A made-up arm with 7 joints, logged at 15 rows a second.
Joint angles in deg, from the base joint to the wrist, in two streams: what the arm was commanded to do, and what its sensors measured. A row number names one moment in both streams.
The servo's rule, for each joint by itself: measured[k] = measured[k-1] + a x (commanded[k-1-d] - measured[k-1]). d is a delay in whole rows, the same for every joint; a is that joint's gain. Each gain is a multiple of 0.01, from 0.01 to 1. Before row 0 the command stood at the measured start. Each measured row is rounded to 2 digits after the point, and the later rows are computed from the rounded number. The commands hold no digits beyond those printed.
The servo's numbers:
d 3
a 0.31 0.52 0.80 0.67 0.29 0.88 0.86
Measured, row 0:
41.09 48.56 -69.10 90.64 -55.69 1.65 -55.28
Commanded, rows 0 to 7:
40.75 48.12 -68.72 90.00 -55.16 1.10 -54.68
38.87 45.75 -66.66 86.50 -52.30 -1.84 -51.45
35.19 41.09 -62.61 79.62 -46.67 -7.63 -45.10
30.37 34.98 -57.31 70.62 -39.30 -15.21 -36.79
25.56 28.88 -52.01 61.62 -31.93 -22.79 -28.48
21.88 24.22 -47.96 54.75 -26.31 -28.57 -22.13
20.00 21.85 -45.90 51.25 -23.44 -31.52 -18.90
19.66 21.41 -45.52 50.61 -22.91 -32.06 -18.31
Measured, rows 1 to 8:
41.09 48.56 -69.10 90.64 -55.69 1.65 -55.28
41.09 48.56 -69.10 90.64 -55.69 1.65 -55.28
41.09 48.56 -69.10 90.64 -55.69 1.65 -55.28
40.98 48.33 -68.80 90.21 -55.54 1.17 -54.76
40.33 46.99 -67.09 87.72 -54.60 -1.48 -51.91
38.74 43.92 -63.51 82.29 -52.30 -6.89 -46.05
36.15 39.27 -58.55 74.47 -48.53 -14.21 -38.09
32.87 33.87 -53.32 65.86 -43.72 -21.76 -29.83

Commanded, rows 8 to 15:
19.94 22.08 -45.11 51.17 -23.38 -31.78 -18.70
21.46 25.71 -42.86 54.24 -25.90 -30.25 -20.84
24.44 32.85 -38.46 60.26 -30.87 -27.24 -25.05
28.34 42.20 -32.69 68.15 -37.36 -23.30 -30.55
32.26 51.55 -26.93 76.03 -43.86 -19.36 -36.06
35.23 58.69 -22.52 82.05 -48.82 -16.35 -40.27
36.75 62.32 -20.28 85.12 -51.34 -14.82 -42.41
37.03 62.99 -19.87 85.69 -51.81 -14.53 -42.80
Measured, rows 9 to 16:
29.46 28.85 -49.03 58.42 -38.67 -27.75 -23.21
26.53 25.21 -46.53 53.62 -34.25 -31.07 -19.50
24.40 23.23 -45.72 51.60 -30.96 -31.94 -18.48
23.02 22.63 -45.23 51.31 -28.76 -31.80 -18.67
22.54 24.23 -43.33 53.27 -27.93 -30.44 -20.54
23.13 28.71 -39.43 57.95 -28.78 -27.62 -24.42
24.75 35.72 -34.04 64.78 -31.27 -23.82 -29.69
27.08 43.95 -28.35 72.32 -34.92 -19.90 -35.17

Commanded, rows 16 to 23:
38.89 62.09 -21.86 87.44 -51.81 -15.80 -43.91
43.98 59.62 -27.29 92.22 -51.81 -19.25 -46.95
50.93 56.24 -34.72 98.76 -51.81 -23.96 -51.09
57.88 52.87 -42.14 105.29 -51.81 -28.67 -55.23
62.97 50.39 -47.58 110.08 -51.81 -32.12 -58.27
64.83 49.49 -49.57 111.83 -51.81 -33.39 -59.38
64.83 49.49 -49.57 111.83 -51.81 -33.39 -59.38
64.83 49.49 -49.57 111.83 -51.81 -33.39 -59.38
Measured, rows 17 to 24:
29.61 51.61 -23.69 78.84 -38.95 -16.78 -39.56
31.82 57.18 -20.96 83.05 -42.54 -15.06 -42.01
33.44 60.20 -20.09 84.82 -45.23 -14.59 -42.69
35.13 61.18 -21.51 86.58 -47.14 -15.65 -43.74
37.87 60.37 -26.13 90.36 -48.49 -18.82 -46.50
41.92 58.22 -33.00 95.99 -49.45 -23.34 -50.45
46.87 55.44 -40.31 102.22 -50.13 -28.03 -54.56
51.86 52.81 -46.13 107.49 -50.62 -31.63 -57.75

